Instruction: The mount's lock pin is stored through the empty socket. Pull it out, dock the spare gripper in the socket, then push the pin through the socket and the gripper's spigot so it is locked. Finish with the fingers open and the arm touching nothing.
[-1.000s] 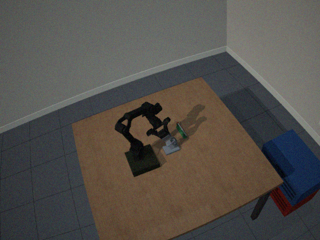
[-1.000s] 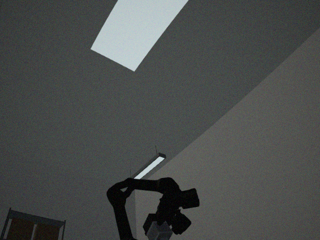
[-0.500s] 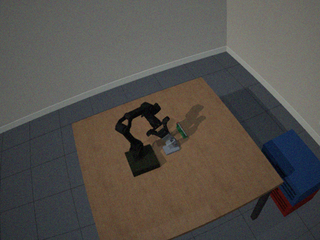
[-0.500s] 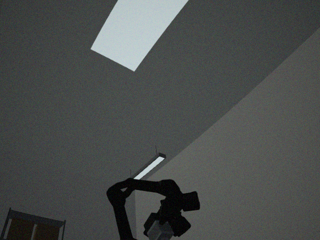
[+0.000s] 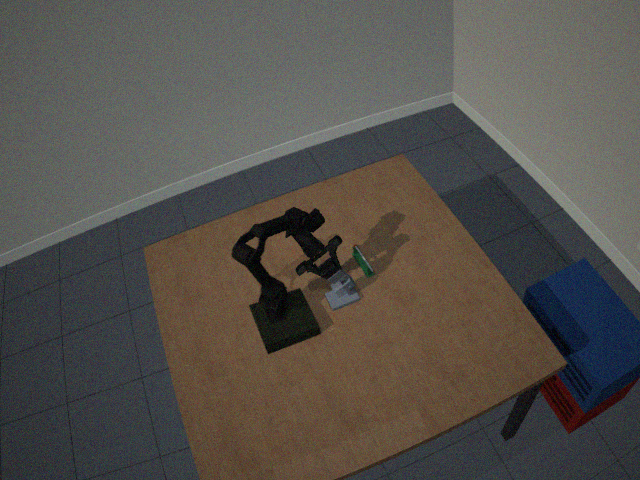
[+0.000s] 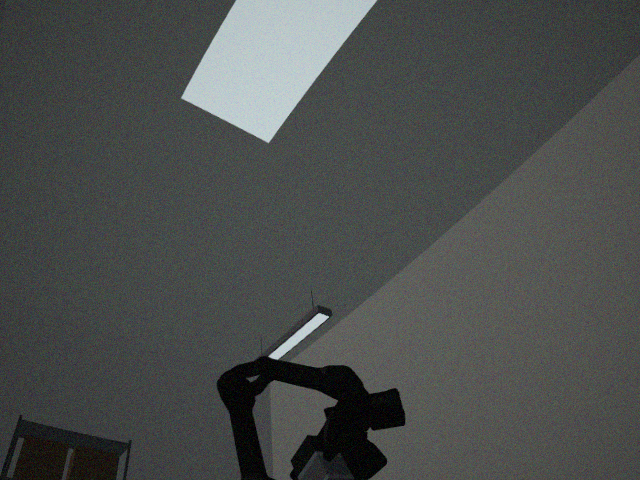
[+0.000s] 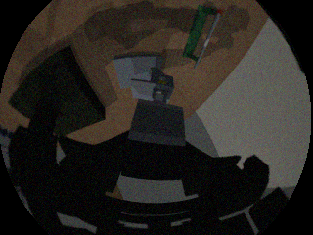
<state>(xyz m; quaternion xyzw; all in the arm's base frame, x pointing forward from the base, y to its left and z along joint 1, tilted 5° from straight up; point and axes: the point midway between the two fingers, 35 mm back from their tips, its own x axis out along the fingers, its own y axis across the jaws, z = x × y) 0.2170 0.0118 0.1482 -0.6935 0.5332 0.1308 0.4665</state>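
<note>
My gripper tip is 15 cm short of the green pin cradle, 14 cm above it and 13 cm to the right of it. The rest, counted from my gripper tip: grey mount (11 cm below, 3 cm ahead, 1 cm to the left); spare gripper (1 cm to the left).
</note>
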